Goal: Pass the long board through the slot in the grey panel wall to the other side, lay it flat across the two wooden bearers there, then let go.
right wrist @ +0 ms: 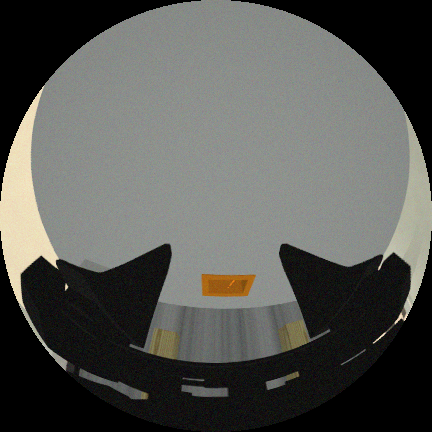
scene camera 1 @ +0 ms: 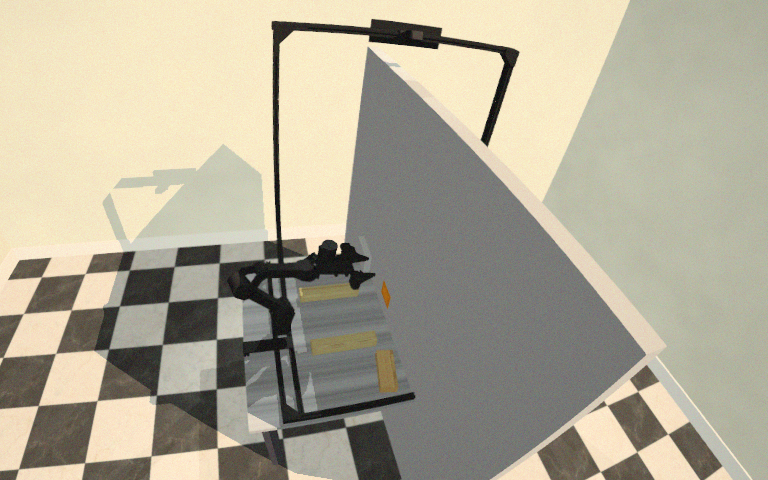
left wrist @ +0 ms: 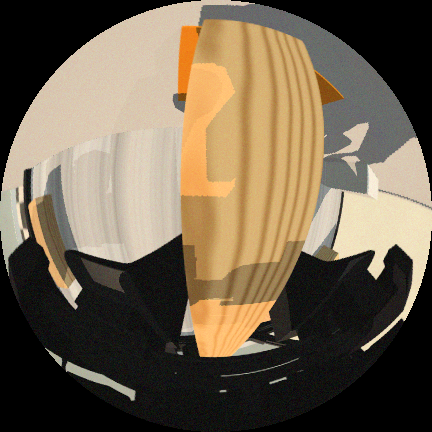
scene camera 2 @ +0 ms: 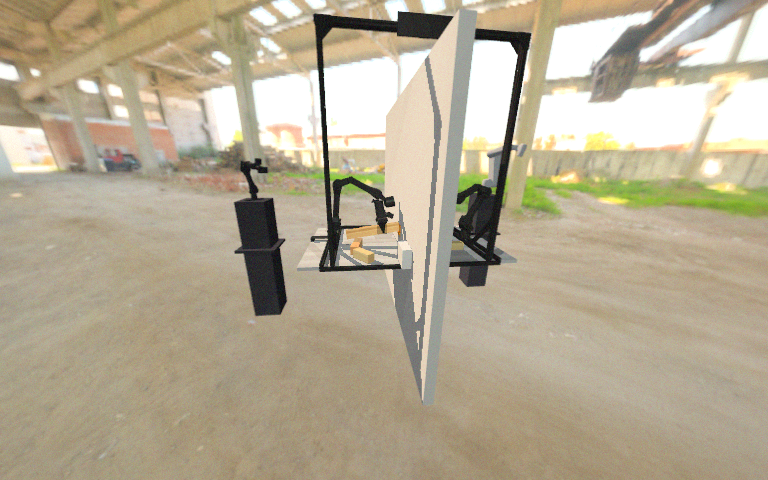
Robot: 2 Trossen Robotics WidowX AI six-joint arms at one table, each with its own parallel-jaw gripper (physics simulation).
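Seen in the pictures: left gripper, between the fingertips: point(scene camera 2: 383, 232); right gripper, between the fingertips: point(right wrist: 227, 250) point(scene camera 1: 371, 266); left arm's base, origin of its link: point(left wrist: 192, 346); right arm's base, origin of its link: point(scene camera 1: 281, 328) point(scene camera 2: 464, 237).
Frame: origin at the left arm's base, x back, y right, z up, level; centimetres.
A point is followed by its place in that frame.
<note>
My left gripper point(scene camera 2: 383, 227) @(z 6.0, x -33.1, y 3.5 cm) point(left wrist: 224, 232) @(z 6.0, x -33.1, y 3.5 cm) is shut on the long board point(scene camera 2: 362, 230) @(z 8.1, x -19.4, y 4.7 cm) point(left wrist: 260, 150). It holds the board above the table, with the far end at the orange-framed slot point(scene camera 1: 385, 294) @(z 6.0, x -47.5, y 6.2 cm) point(scene camera 2: 399, 227) point(left wrist: 188, 60) point(right wrist: 205, 285) @(z 8.5, x -48.4, y 8.3 cm) in the grey panel wall point(scene camera 1: 481, 283) @(z 65.2, x -48.3, y -41.5 cm) point(scene camera 2: 413, 141) @(z 59.4, x -43.3, y 32.2 cm) point(left wrist: 125, 75) point(right wrist: 220, 150) @(z 30.5, x -48.3, y 7.0 cm). In the left wrist view the board's end covers the middle of the frame; no board shows coming out on the other side. My right gripper point(scene camera 1: 370, 267) @(z 23.8, x -55.8, y 6.2 cm) point(right wrist: 227, 250) @(z 23.8, x -55.8, y 6.2 cm) is open and empty, facing the panel. Two wooden bearers point(scene camera 1: 343, 342) @(z 2.5, x -69.1, y -11.8 cm) point(scene camera 1: 328, 292) @(z 2.4, x -70.2, y 13.8 cm) point(right wrist: 164, 342) @(z 2.5, x -59.8, y 15.2 cm) point(right wrist: 294, 336) @(z 2.5, x -59.7, y -9.7 cm) lie apart on that side.
A light brown block point(scene camera 1: 386, 370) @(z 1.9, x -56.1, y -26.2 cm) lies beside the panel on the bearers' side. On the board's side, an orange-brown block point(scene camera 2: 355, 245) @(z 3.1, x -14.8, y 18.8 cm) and a yellowish block point(scene camera 2: 363, 255) @(z 1.9, x -19.0, y 31.7 cm) lie on the table, and a white block point(scene camera 2: 404, 254) @(z 5.7, x -39.3, y 41.5 cm) stands against the panel. A black frame point(scene camera 1: 276, 141) @(z 62.0, x -88.7, y 34.4 cm) point(scene camera 2: 324, 113) @(z 68.9, x -3.3, y 37.5 cm) rises around the table.
</note>
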